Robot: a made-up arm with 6 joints.
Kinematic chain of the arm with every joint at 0, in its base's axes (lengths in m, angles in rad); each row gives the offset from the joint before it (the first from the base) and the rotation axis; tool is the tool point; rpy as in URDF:
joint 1: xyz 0 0 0.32 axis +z
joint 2: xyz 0 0 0 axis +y
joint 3: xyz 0.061 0 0.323 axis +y
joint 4: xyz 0.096 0 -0.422 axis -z
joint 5: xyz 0 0 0 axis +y
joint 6: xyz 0.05 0 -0.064 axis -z
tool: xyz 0 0 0 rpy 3.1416 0 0
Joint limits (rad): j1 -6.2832..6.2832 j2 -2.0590..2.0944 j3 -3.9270..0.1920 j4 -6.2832..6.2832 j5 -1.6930..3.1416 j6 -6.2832..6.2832
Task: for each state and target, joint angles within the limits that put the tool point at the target. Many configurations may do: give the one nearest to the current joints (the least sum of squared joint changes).
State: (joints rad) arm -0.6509 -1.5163 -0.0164 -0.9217 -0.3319 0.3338
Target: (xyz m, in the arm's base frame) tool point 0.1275 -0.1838 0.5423
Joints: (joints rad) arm -1.1596 -1.1757 -0.1970 -0.8007 -0.1769 0.3338
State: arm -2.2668 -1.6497 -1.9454 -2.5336 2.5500 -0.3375
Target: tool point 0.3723 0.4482 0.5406
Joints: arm -2.3375 -2.0211 -1.4574 -2.4495 2.8325 -0.3375
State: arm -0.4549 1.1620 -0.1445 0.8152 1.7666 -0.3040
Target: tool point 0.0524 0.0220 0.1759
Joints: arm -0.6432 0.6401 -0.0399 0.6482 2.2217 -0.3040
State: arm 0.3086 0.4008 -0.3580 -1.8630 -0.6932 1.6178
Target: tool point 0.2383 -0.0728 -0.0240
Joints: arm -0.5644 0.9997 -0.6989 -1.8527 -0.3441 1.6178
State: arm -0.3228 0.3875 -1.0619 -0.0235 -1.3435 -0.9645
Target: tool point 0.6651 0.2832 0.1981
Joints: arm 0.3935 1.0896 -1.7792 -0.0805 -0.8409 -0.9645
